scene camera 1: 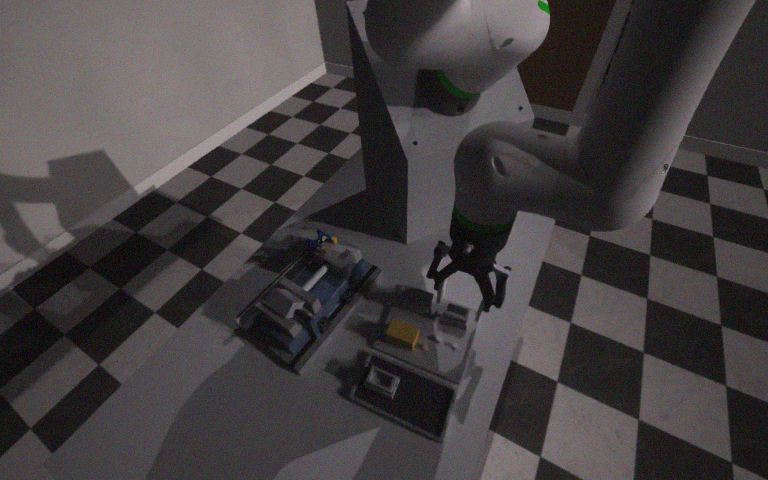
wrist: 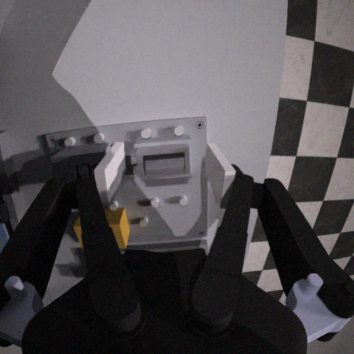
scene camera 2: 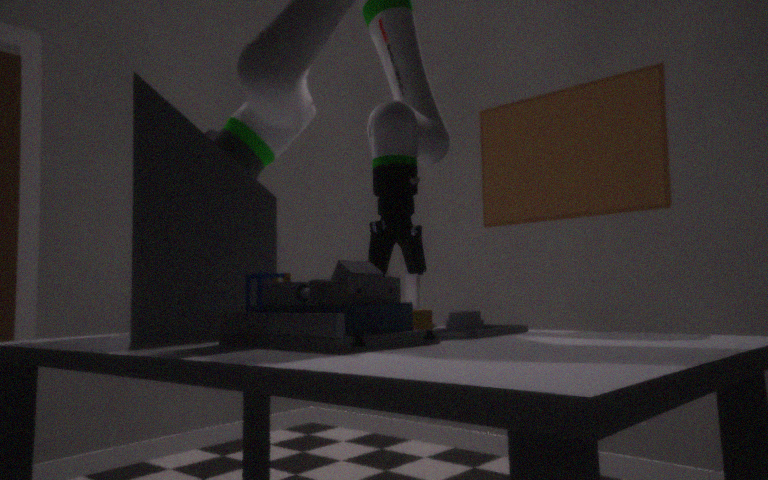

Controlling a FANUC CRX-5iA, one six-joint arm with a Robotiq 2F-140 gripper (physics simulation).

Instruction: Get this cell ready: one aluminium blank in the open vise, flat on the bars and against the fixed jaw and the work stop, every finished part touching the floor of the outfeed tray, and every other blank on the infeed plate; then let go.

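Where they show: gripper, between the fingertips: (scene camera 1: 459, 307); arm's base, origin of its link: (scene camera 1: 449, 83) (scene camera 2: 224, 168).
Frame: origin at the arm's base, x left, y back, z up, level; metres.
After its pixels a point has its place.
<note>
My gripper (scene camera 1: 459, 304) @(x 0.223, y -0.307, z -0.312 m) (scene camera 2: 399, 276) (wrist: 164, 156) is open and empty, low over the infeed plate (scene camera 1: 433, 354) @(x 0.224, y -0.415, z -0.349 m) (wrist: 192, 219). Its pads stand on either side of a grey part with a rectangular pocket (scene camera 1: 453, 315) @(x 0.222, y -0.331, z -0.315 m) (wrist: 165, 162), apart from it in the wrist view. A plain grey block (wrist: 72, 162) lies in shadow at the plate's left, partly behind one finger. Another pocketed part (scene camera 1: 382, 380) @(x 0.171, y -0.523, z -0.330 m) (scene camera 2: 464, 319) @(x 0.147, y -0.543, z -0.328 m) lies in the dark outfeed tray (scene camera 1: 396, 419) @(x 0.229, y -0.562, z -0.345 m). The blue vise (scene camera 1: 333, 284) @(x -0.036, y -0.421, z -0.297 m) (scene camera 2: 379, 316) @(x -0.079, y -0.585, z -0.315 m) carries a tilted grey block (scene camera 1: 281, 304) @(x -0.062, y -0.537, z -0.244 m) (scene camera 2: 356, 270) @(x -0.086, y -0.546, z -0.250 m) at its jaws; its seating is unclear.
A yellow block (scene camera 1: 402, 333) @(x 0.154, y -0.426, z -0.313 m) (scene camera 2: 422, 319) @(x 0.152, y -0.441, z -0.330 m) (wrist: 117, 230) lies at the plate's edge near the tray. Short pins (wrist: 146, 133) stand up from the plate. A blue frame with yellow bits (scene camera 1: 321, 238) @(x -0.138, y -0.342, z -0.278 m) (scene camera 2: 256, 291) @(x -0.117, y -0.328, z -0.274 m) stands at the vise's rear. A tall panel (scene camera 2: 198, 243) @(x -0.117, y -0.120, z -0.179 m) stands behind the vise.
</note>
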